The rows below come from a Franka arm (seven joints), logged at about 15 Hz.
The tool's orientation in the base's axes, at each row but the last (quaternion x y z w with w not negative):
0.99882, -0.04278, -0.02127, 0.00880
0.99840, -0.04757, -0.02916, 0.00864
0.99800, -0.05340, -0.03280, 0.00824
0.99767, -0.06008, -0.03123, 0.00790
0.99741, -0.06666, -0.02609, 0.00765
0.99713, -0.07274, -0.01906, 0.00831
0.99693, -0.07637, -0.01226, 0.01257
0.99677, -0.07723, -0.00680, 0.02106
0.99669, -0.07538, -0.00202, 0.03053
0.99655, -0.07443, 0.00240, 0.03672
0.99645, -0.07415, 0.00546, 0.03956
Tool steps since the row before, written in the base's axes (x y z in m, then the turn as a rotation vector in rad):
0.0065, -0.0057, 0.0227, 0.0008, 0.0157, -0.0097
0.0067, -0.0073, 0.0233, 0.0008, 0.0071, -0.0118
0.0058, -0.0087, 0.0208, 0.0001, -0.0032, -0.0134
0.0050, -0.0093, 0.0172, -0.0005, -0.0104, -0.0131
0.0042, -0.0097, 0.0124, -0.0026, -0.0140, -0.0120
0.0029, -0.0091, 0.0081, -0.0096, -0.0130, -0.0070
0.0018, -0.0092, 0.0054, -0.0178, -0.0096, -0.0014
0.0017, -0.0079, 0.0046, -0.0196, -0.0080, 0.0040
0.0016, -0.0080, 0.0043, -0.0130, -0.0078, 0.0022
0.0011, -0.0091, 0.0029, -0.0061, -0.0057, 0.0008
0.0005, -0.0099, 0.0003, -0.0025, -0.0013, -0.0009
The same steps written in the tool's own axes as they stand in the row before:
0.0060, 0.0056, -0.0229, -0.0001, -0.0159, 0.0094
0.0060, 0.0071, -0.0235, 0.0008, -0.0074, 0.0116
0.0053, 0.0084, -0.0210, 0.0013, 0.0029, 0.0134
0.0050, 0.0090, -0.0174, 0.0016, 0.0101, 0.0132
0.0048, 0.0093, -0.0125, -0.0001, 0.0140, 0.0123
0.0039, 0.0087, -0.0081, -0.0073, 0.0141, 0.0075
0.0031, 0.0090, -0.0052, -0.0161, 0.0122, 0.0021
0.0029, 0.0077, -0.0043, -0.0182, 0.0111, -0.0033
0.0028, 0.0079, -0.0038, -0.0117, 0.0098, -0.0016
0.0025, 0.0090, -0.0022, -0.0052, 0.0066, -0.0004
0.0020, 0.0097, 0.0005, -0.0023, 0.0016, 0.0010

